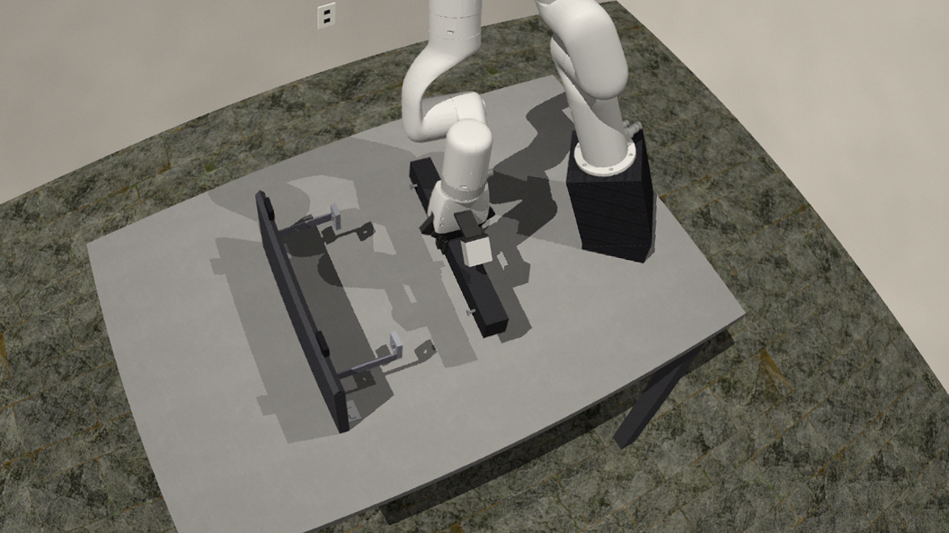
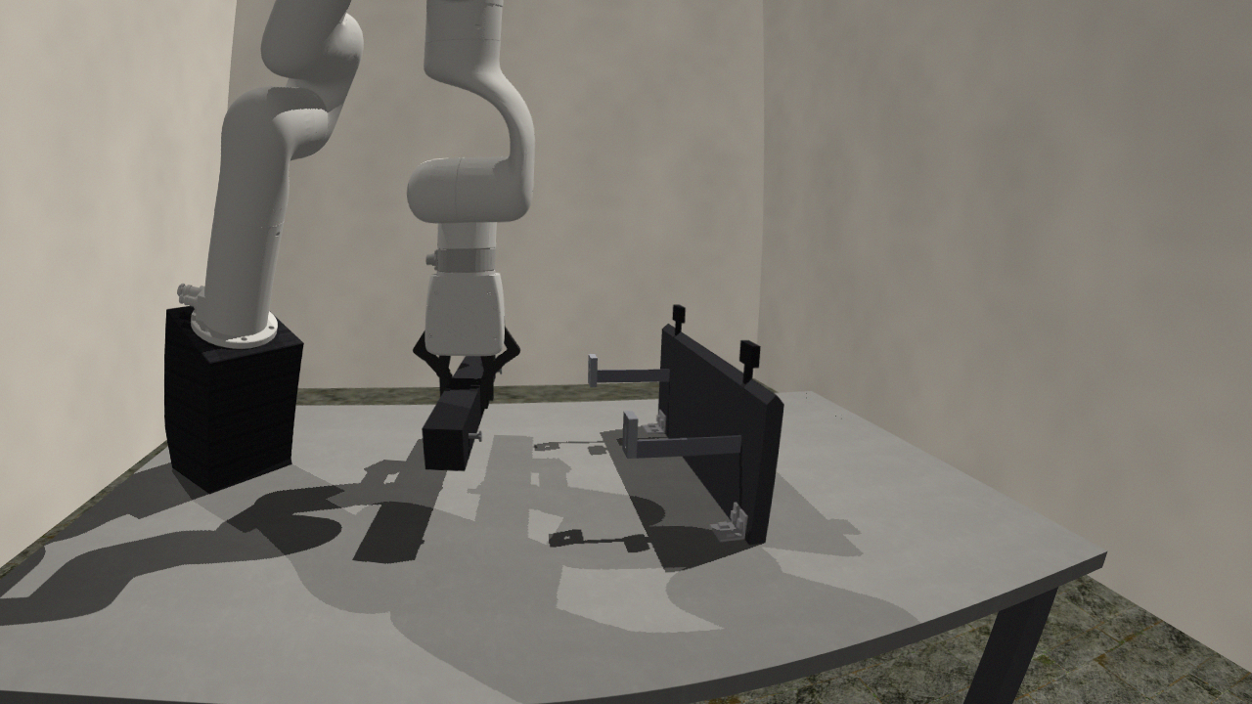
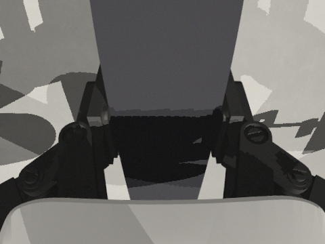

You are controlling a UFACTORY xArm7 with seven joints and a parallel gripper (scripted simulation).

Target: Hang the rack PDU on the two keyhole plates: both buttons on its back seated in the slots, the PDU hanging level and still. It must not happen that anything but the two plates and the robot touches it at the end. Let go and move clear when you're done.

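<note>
The rack PDU lies 2 cm ahead of my hand and 1 cm below it. Round my hand: upright panel 32 cm ahead, 5 cm to the right, 4 cm below.
</note>
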